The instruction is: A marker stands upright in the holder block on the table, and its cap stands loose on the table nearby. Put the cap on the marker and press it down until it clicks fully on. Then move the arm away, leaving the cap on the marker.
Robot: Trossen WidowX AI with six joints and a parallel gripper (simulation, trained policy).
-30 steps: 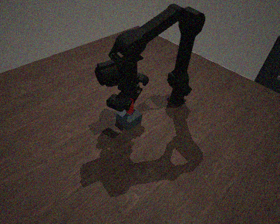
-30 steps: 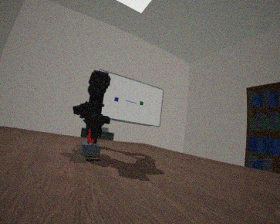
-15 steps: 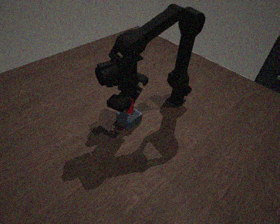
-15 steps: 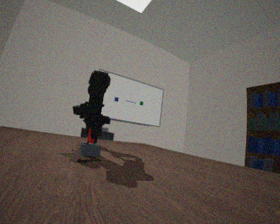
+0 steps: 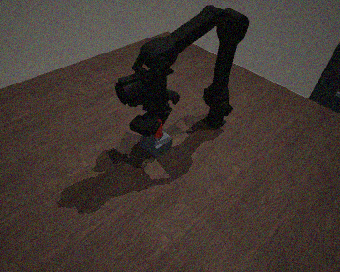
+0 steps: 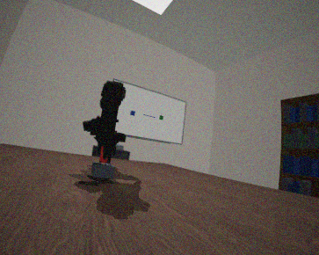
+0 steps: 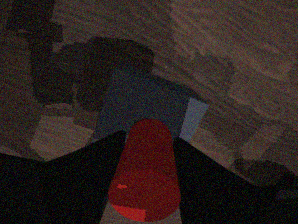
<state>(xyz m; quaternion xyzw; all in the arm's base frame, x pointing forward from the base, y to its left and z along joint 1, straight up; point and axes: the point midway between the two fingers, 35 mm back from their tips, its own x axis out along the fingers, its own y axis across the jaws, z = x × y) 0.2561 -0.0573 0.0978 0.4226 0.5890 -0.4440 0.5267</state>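
My gripper tip is 20 mm below the red cap. From my gripper tip the other things lie so: grey holder block 40 mm below, 10 mm to the left.
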